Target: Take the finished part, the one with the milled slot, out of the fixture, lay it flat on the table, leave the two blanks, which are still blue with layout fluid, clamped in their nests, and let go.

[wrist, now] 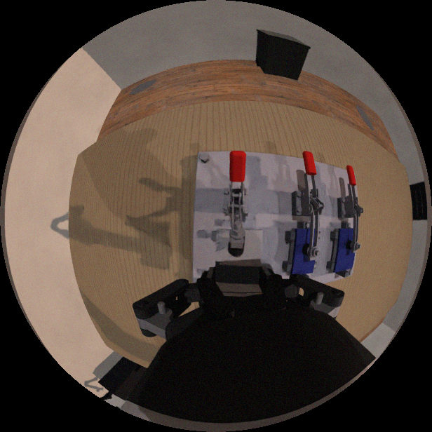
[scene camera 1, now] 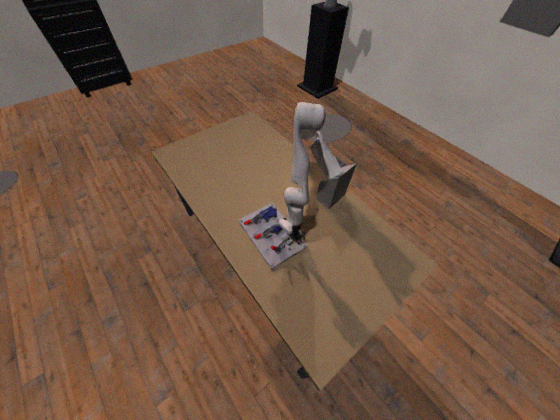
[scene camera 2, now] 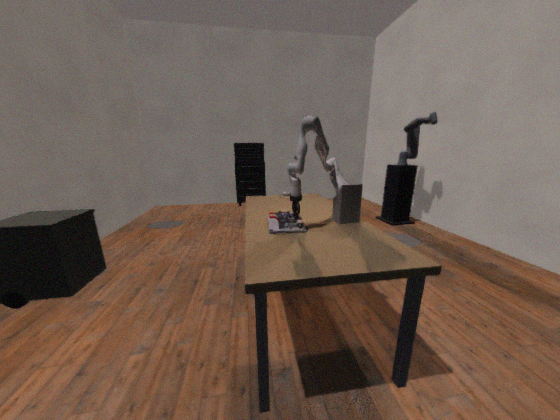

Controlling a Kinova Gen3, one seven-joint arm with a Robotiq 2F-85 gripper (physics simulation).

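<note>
The fixture plate lies on the table and carries three toggle clamps with red handles. My gripper points down at one end nest and is shut on the finished part, whose pale top shows in the wrist view. A clamp arm reaches over it; its dark tip covers or borders the slot area, so I cannot make out the slot. How high the part sits over its nest is hidden. Two blue blanks sit in the other nests under their clamp tips.
The end clamp's red handle is in line with my gripper; two more handles stand beside it. The table extends around the plate. A grey box-shaped block stands at the arm's base.
</note>
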